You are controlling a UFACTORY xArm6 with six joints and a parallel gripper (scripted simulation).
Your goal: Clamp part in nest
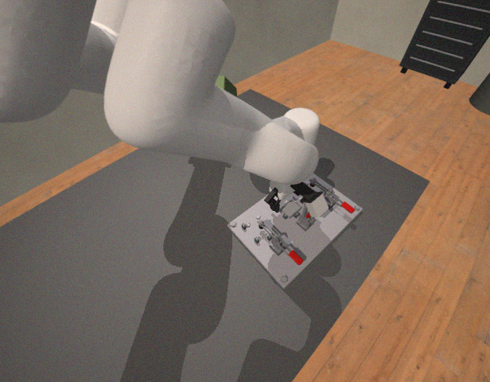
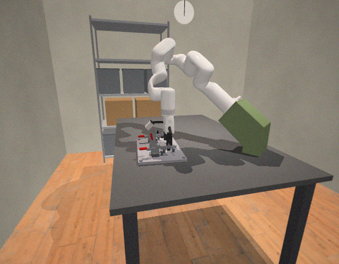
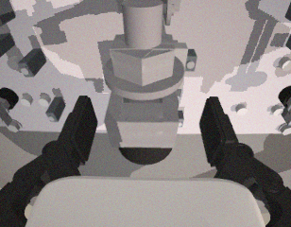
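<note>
Now: the part 2 cm below my hand. From my hand the other things lie so: fixture plate: 5 cm ahead, 2 cm to the right, 4 cm below.
</note>
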